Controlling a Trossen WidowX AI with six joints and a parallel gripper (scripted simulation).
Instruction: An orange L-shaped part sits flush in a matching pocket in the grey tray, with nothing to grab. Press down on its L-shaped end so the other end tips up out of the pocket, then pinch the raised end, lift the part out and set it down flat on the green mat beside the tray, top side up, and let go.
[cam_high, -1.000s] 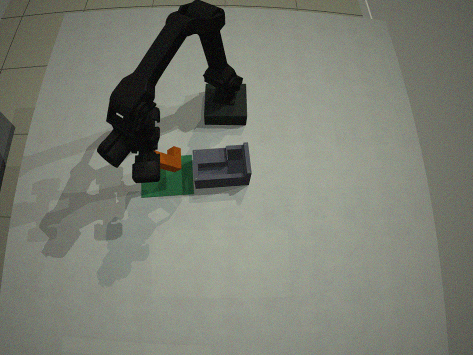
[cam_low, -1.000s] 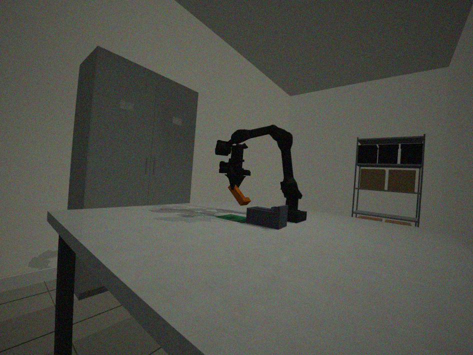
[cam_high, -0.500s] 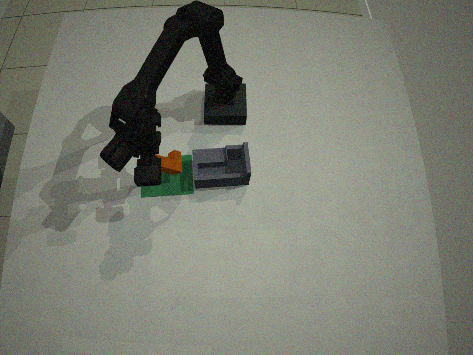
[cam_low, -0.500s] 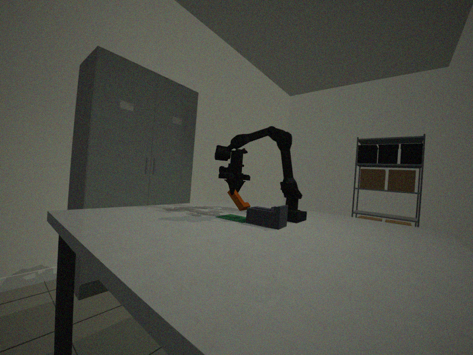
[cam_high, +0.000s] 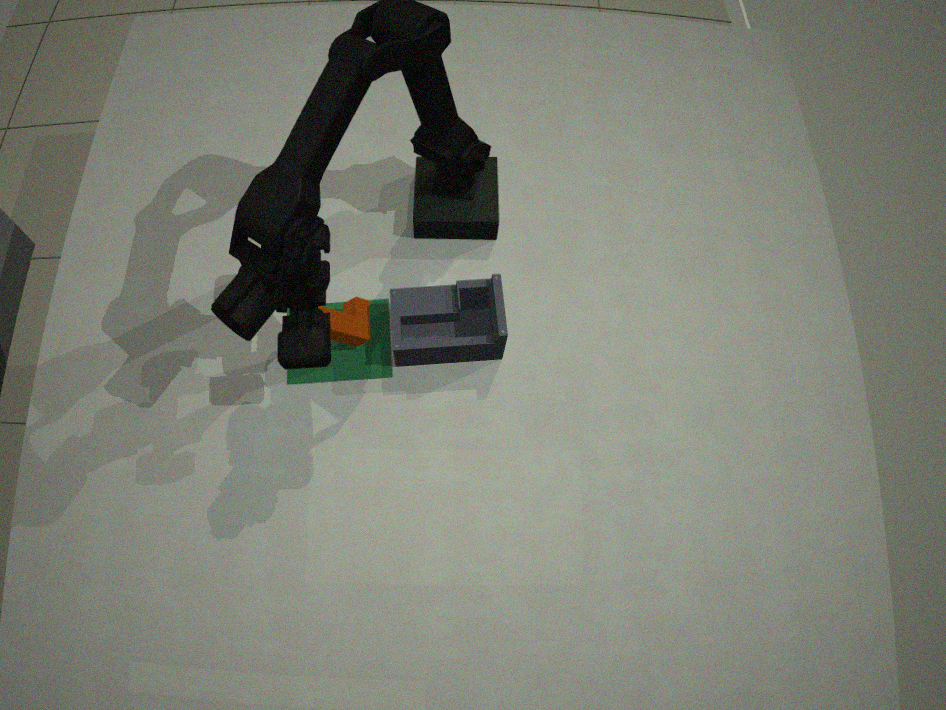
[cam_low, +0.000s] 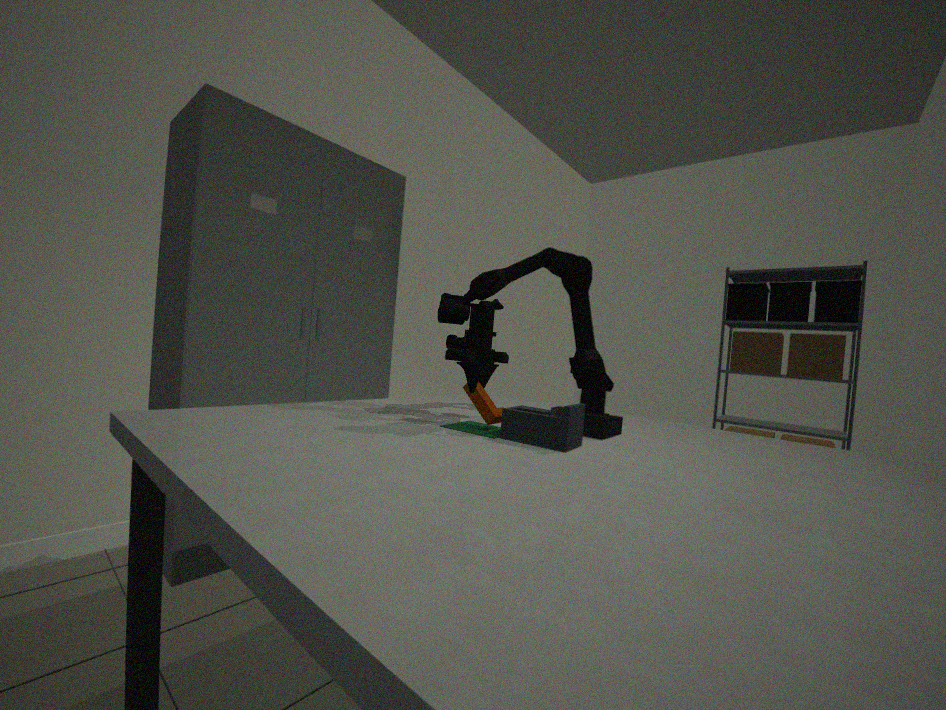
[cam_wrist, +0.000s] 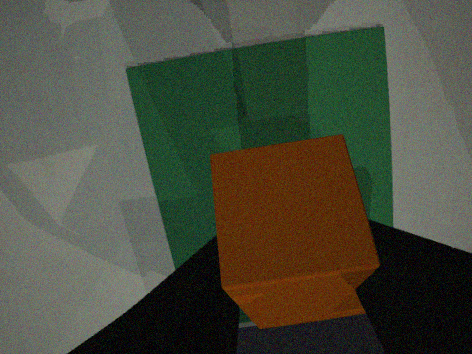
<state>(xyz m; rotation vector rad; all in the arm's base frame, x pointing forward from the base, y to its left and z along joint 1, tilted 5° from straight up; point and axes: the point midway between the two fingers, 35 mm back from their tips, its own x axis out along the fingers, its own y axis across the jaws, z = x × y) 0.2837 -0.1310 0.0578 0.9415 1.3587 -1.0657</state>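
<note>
Right now the orange L-shaped part is 20 mm behind my gripper tip, 30 mm to the left of it and 30 mm below it.
</note>
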